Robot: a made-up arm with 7 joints. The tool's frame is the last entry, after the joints.
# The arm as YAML. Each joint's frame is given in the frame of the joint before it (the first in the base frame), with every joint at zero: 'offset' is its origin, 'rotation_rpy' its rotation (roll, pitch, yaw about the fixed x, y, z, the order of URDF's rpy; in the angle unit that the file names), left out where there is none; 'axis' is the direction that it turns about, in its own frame. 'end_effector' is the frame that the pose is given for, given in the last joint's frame.
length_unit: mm
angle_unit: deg
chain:
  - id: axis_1
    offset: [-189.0, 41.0, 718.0]
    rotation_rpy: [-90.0, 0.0, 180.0]
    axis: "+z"
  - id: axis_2
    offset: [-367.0, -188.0, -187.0]
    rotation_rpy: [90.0, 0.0, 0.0]
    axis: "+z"
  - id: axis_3
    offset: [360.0, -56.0, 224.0]
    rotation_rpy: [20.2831, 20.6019, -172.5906]
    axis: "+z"
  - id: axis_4
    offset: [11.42, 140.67, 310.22]
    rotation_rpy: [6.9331, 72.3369, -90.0]
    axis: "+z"
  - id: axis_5
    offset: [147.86, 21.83, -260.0]
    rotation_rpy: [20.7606, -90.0, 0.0]
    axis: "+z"
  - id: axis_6
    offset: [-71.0, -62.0, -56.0]
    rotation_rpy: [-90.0, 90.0, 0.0]
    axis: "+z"
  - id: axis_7
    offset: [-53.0, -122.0, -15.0]
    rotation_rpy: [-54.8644, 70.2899, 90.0]
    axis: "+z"
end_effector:
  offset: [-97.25, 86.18, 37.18]
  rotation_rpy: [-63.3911, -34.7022, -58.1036]
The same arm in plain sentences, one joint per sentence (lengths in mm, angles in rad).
The arm has seven revolute joints in a row. What follows holds with every joint at zero, and every direction is one of the base frame's. Joint 1 is mounted 189 mm along -x and 41 mm along +y and 718 mm along +z from the base frame's origin and turns about -y. Joint 2 is mounted 367 mm along +x and 187 mm along +y and 188 mm along +z from joint 1 and turns about +z. Joint 3 is mounted 360 mm along -x and 56 mm along +y and 224 mm along +z from joint 2 and turns about the direction (0.372002, -0.301202, 0.878005). Joint 4 is mounted 126 mm along +x and 41 mm along +y and 314 mm along +z from joint 3 and turns about -y. Joint 5 is mounted 32 mm along -x and 260 mm along +y and 146 mm along -z from joint 4 and turns about +z. Joint 6 is mounted 62 mm along -x and 71 mm along +y and 56 mm along -z from joint 5 and turns about +x. Joint 7 is mounted 15 mm along -x and 122 mm along -y and 53 mm along +z from joint 6 and turns about the direction (0.194098, 0.541795, 0.817792). The tool frame, which is the frame that the pose is given for, is mounted 75 mm along +x and 79 mm along -y and 80 mm along +z from joint 7; its axes are the base frame's turned by roll -0.7967, pitch -0.0639 and yaw 1.6771 rad (as in URDF: about the fixed x, then y, then z).
